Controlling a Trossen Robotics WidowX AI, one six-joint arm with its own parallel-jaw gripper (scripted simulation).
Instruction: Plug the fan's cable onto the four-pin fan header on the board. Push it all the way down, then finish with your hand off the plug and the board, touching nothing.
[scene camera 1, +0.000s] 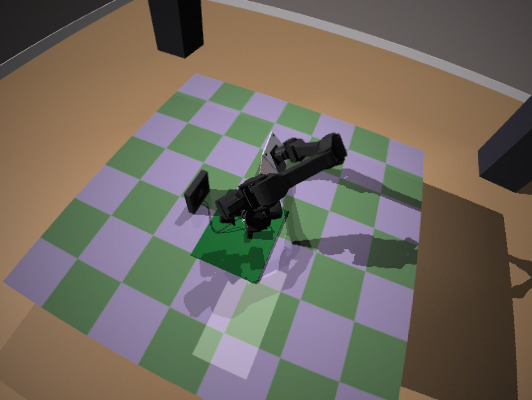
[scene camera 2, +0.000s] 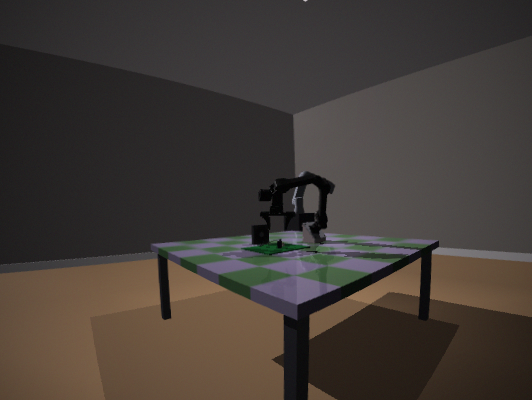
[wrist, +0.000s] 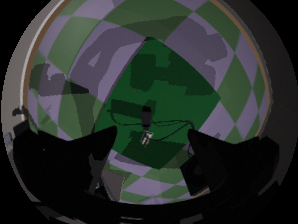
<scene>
My gripper is open, holding nothing. Further things: a green board.
My gripper is seen too in the wrist view.
</scene>
